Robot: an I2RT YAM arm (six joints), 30 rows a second.
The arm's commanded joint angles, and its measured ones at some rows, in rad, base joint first. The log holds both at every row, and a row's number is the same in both.
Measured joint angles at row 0:
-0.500 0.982 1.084 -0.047 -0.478 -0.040
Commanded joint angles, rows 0 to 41:
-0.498 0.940 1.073 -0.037 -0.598 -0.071
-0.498 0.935 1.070 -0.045 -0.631 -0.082
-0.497 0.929 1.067 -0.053 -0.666 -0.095
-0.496 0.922 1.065 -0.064 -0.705 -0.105
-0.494 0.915 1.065 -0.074 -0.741 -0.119
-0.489 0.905 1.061 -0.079 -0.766 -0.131
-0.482 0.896 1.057 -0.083 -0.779 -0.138
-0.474 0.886 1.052 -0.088 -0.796 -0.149
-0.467 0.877 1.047 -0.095 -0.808 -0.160
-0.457 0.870 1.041 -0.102 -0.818 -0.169
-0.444 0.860 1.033 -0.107 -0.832 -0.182
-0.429 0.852 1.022 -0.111 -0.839 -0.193
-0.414 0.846 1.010 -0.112 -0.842 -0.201
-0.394 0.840 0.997 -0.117 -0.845 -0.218
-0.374 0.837 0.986 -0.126 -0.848 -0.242
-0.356 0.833 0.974 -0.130 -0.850 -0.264
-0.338 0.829 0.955 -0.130 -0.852 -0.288
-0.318 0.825 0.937 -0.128 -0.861 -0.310
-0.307 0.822 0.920 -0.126 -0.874 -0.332
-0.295 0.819 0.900 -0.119 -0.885 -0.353
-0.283 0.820 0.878 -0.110 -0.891 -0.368
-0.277 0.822 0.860 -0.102 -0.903 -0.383
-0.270 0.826 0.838 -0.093 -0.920 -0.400
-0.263 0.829 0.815 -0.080 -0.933 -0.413
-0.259 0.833 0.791 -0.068 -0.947 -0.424
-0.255 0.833 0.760 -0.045 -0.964 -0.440
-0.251 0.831 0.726 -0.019 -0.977 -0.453
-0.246 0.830 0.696 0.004 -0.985 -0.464
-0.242 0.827 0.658 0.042 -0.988 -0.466
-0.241 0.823 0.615 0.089 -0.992 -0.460
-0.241 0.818 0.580 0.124 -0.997 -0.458
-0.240 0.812 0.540 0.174 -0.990 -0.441
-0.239 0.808 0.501 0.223 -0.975 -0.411
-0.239 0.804 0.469 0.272 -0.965 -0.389
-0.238 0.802 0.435 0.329 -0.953 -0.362
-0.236 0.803 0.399 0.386 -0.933 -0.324
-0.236 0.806 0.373 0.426 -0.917 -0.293
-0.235 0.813 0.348 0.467 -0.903 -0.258
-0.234 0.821 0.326 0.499 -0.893 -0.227
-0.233 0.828 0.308 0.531 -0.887 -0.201
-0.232 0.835 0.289 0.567 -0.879 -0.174
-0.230 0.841 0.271 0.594 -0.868 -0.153
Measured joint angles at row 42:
-0.239 0.833 0.302 0.379 -0.896 -0.264
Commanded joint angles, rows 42 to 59:
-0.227 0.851 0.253 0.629 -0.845 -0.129
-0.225 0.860 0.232 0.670 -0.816 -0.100
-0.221 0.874 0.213 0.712 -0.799 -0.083
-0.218 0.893 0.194 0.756 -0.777 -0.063
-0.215 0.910 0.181 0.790 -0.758 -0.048
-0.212 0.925 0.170 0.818 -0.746 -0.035
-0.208 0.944 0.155 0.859 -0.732 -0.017
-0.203 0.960 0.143 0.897 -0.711 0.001
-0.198 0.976 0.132 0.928 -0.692 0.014
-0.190 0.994 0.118 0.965 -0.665 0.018
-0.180 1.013 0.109 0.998 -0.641 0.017
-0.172 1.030 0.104 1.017 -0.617 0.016
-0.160 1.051 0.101 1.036 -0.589 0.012
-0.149 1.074 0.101 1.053 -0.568 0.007
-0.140 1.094 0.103 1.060 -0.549 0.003
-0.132 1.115 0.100 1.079 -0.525 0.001
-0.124 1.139 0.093 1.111 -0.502 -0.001
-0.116 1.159 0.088 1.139 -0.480 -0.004
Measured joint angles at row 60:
-0.134 1.126 0.106 0.965 -0.571 -0.011
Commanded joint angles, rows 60 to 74:
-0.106 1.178 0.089 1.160 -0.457 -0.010
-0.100 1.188 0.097 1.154 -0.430 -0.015
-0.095 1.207 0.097 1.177 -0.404 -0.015
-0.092 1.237 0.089 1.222 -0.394 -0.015
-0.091 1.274 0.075 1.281 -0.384 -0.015
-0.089 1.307 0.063 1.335 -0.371 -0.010
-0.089 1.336 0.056 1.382 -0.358 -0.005
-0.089 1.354 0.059 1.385 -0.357 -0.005
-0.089 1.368 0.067 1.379 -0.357 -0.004
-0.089 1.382 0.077 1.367 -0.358 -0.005
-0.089 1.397 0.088 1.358 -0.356 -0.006
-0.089 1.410 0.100 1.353 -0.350 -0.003
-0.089 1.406 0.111 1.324 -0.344 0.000
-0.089 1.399 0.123 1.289 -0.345 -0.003
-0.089 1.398 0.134 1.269 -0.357 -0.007
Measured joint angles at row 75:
-0.094 1.404 0.092 1.229 -0.369 -0.011
